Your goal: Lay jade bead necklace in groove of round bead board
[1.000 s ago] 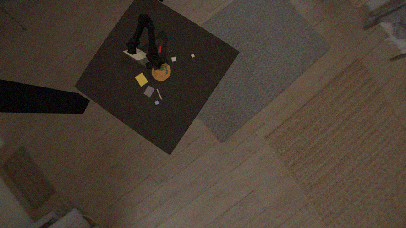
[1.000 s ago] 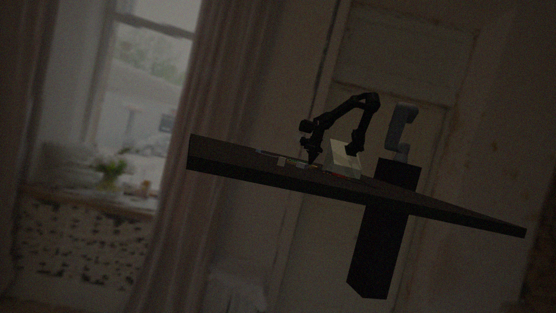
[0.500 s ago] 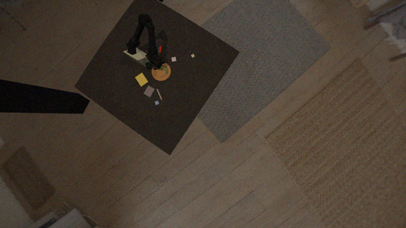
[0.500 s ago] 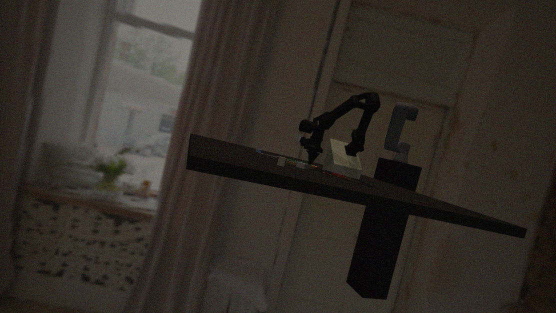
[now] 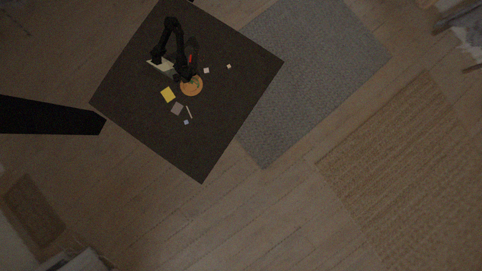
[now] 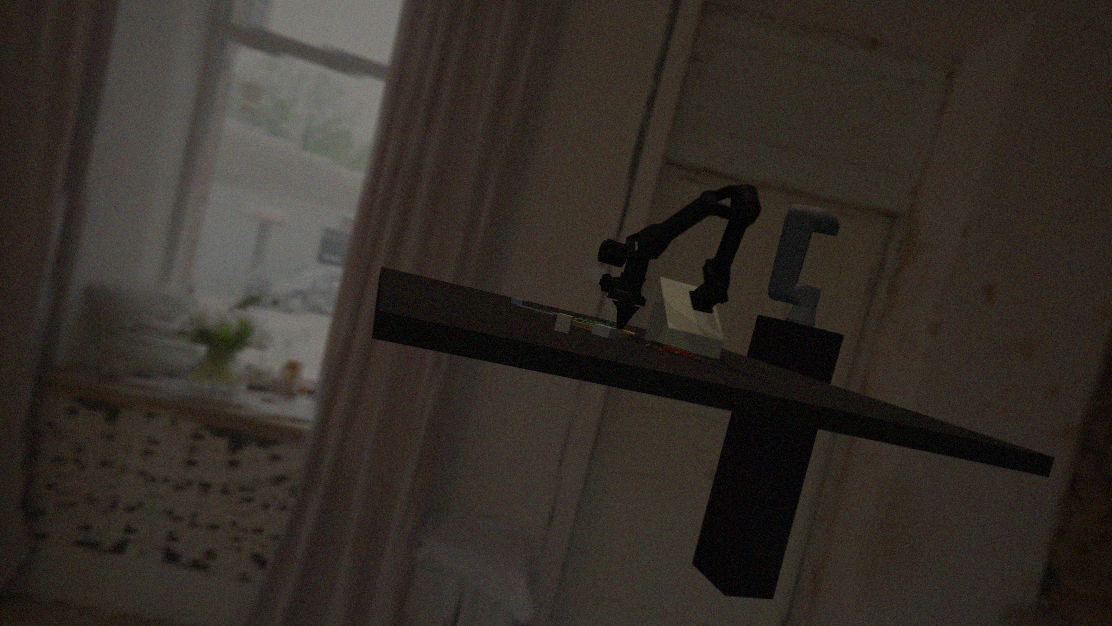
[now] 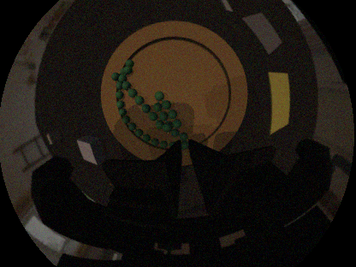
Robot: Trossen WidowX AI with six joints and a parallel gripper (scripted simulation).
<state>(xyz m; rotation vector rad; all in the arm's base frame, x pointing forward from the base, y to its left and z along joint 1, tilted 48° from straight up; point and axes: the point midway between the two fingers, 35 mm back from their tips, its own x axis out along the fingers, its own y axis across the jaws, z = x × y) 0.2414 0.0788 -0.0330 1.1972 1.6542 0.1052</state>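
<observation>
Now: gripper tip 5 cm short of the round bead board, 3 cm to the left of it and 1 cm above it. The rest, counted from my gripper tip: yellow square 21 cm to the right, 9 cm behind, 1 cm below; then grey-white block 14 cm to the left, 11 cm ahead; then red item 15 cm to the left, 8 cm behind, 1 cm below.
</observation>
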